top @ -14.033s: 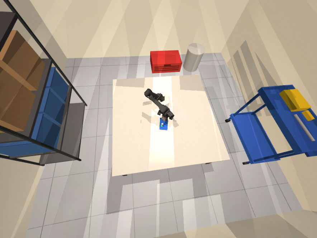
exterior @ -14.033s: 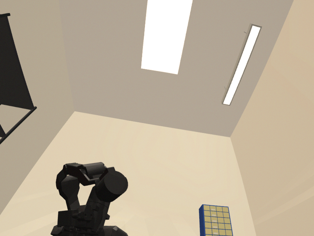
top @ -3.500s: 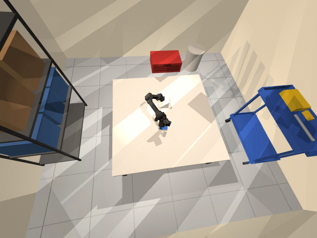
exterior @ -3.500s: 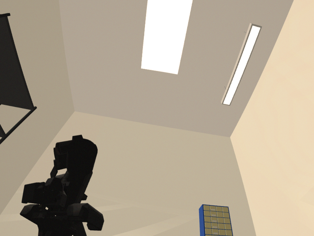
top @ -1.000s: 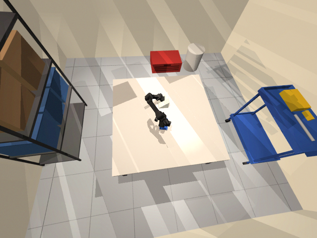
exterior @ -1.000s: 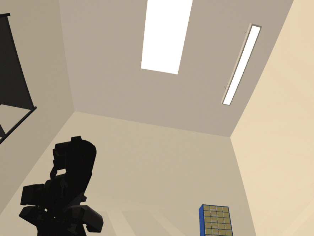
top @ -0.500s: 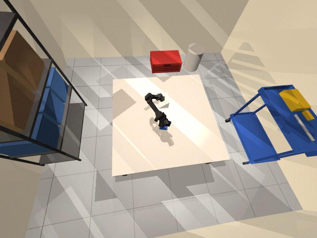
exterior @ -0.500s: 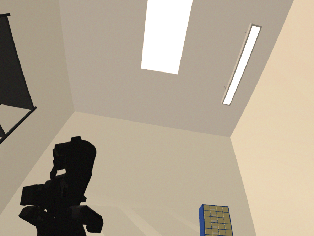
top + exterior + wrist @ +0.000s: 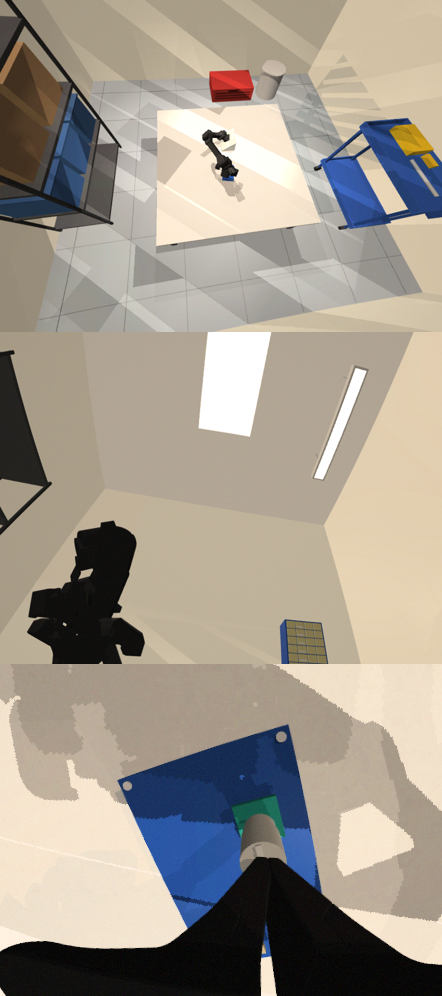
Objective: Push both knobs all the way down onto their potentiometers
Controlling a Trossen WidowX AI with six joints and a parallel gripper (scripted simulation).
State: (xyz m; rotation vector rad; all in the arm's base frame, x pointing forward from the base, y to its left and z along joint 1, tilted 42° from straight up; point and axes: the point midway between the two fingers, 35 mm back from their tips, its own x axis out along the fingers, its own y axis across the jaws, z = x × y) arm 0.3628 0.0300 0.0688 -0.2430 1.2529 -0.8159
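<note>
The potentiometer with knob lies 30 mm below my gripper tip. From my gripper tip the other things lie so: green knob: 80 mm behind, 40 mm to the left, 30 mm below.
</note>
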